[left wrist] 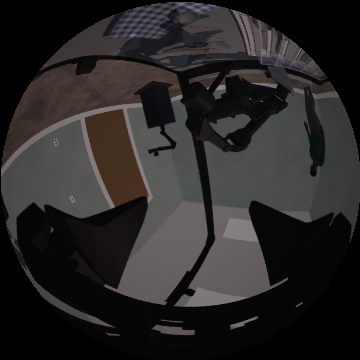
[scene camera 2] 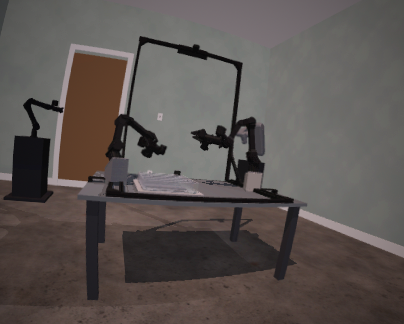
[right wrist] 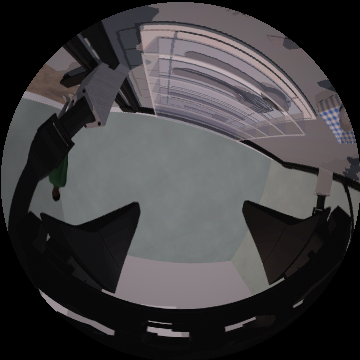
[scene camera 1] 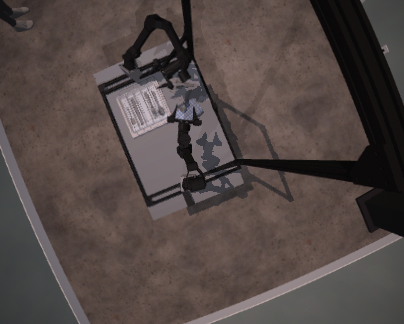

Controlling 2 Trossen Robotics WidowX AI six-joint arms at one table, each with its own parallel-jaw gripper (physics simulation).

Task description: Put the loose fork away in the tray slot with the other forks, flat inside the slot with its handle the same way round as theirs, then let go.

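Observation:
The cutlery tray (scene camera 1: pixel 150 129) (scene camera 2: pixel 195 193) (left wrist: pixel 246 35) (right wrist: pixel 148 45) lies on the table. In the right wrist view, several long utensils lie in its slots, and dark tined heads, apparently forks (right wrist: pixel 254 98), show near its right end. I cannot clearly make out the loose fork in any view; the table beside the tray is partly hidden by the right arm and in shadow. My right gripper (scene camera 1: pixel 171 83) (scene camera 2: pixel 163 150) (right wrist: pixel 192 207) is open and empty, above the table near the tray's upper right. My left gripper (scene camera 1: pixel 185 112) (scene camera 2: pixel 193 134) (left wrist: pixel 200 204) is open and empty, raised over the checked cloth.
A blue-and-white checked cloth (scene camera 1: pixel 196 109) (left wrist: pixel 140 24) (right wrist: pixel 332 120) lies beside the tray, with a small round object (left wrist: pixel 184 16) on it. A black frame (scene camera 2: pixel 235 110) stands on the table. A person (left wrist: pixel 315 135) (right wrist: pixel 58 172) stands beyond the table.

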